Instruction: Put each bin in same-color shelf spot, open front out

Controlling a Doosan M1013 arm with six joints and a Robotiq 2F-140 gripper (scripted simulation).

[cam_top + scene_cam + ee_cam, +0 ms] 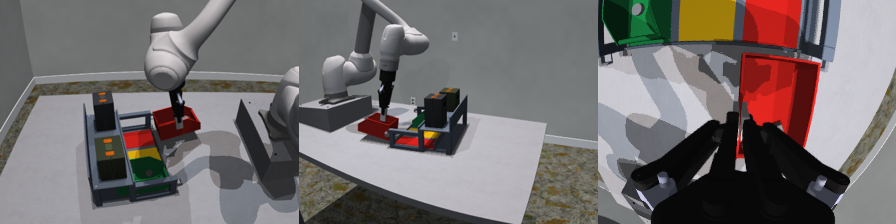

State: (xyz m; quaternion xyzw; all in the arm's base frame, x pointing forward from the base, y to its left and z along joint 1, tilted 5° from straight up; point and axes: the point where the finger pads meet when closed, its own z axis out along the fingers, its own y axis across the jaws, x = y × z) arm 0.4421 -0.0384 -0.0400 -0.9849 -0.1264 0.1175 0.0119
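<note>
My gripper is now 5 cm to the left of the red bin and 4 cm above it. From my hand the other things lie so: green bin: 13 cm ahead, 22 cm to the left, 7 cm below.
</note>
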